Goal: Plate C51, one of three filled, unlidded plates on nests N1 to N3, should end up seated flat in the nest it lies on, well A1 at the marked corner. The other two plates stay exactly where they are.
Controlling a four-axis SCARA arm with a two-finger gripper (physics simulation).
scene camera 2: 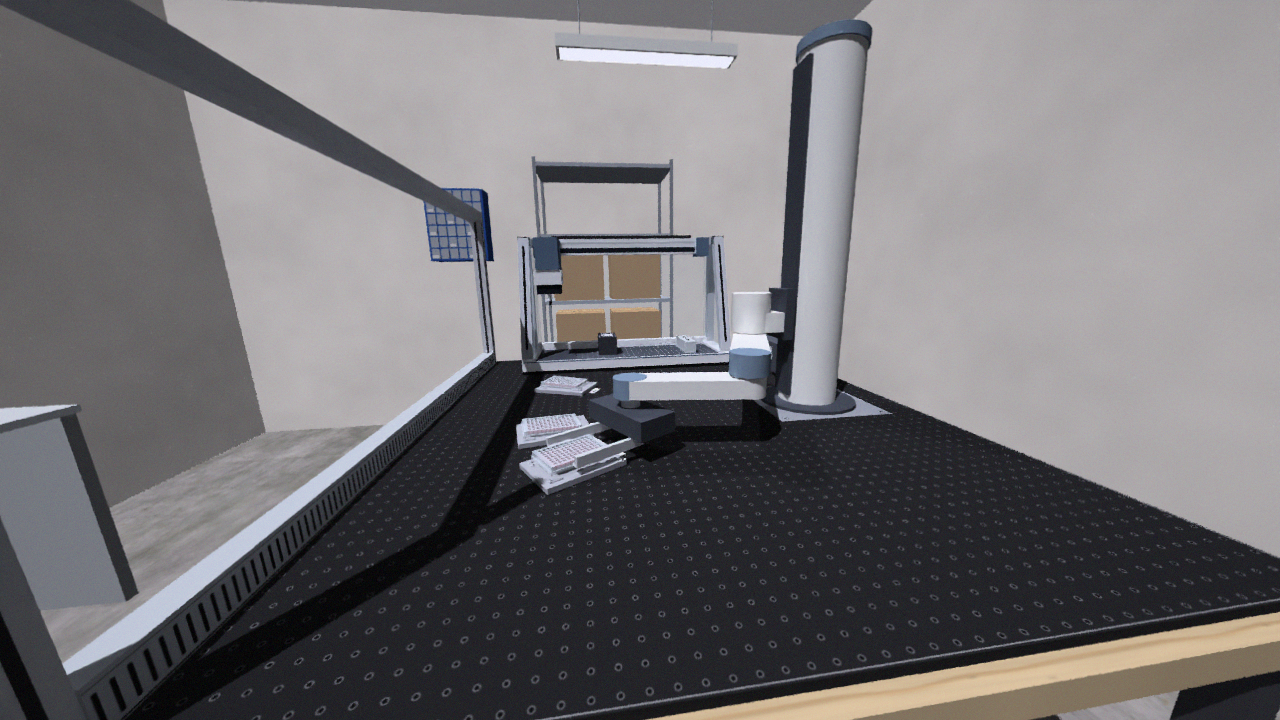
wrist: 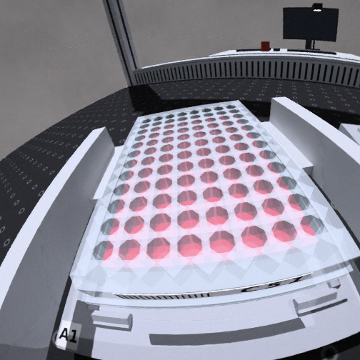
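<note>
Plate C51 (scene camera 2: 572, 452) (wrist: 200, 195), clear with pink-filled wells, has its barcode and label facing the wrist camera. My gripper (scene camera 2: 563, 453) (wrist: 189, 124) is shut on it, one finger along each long side. The plate appears slightly above its white nest (scene camera 2: 556, 485) (wrist: 215, 320); the gap is small and its seating is hidden. The A1 corner tag (wrist: 68, 336) shows at the nest's near left in the wrist view. Which well of the plate is A1 cannot be read. A second plate (scene camera 2: 552, 425) and a third plate (scene camera 2: 565, 382) lie on nests farther back.
The dark gripper body (scene camera 2: 631, 416) hangs beside the nearest two nests under the white arm (scene camera 2: 693, 385). The column (scene camera 2: 827, 223) stands at the right. A gantry frame (scene camera 2: 526, 304) stands at the back. A slotted rail (scene camera 2: 295, 510) (wrist: 210, 70) runs along the table's side.
</note>
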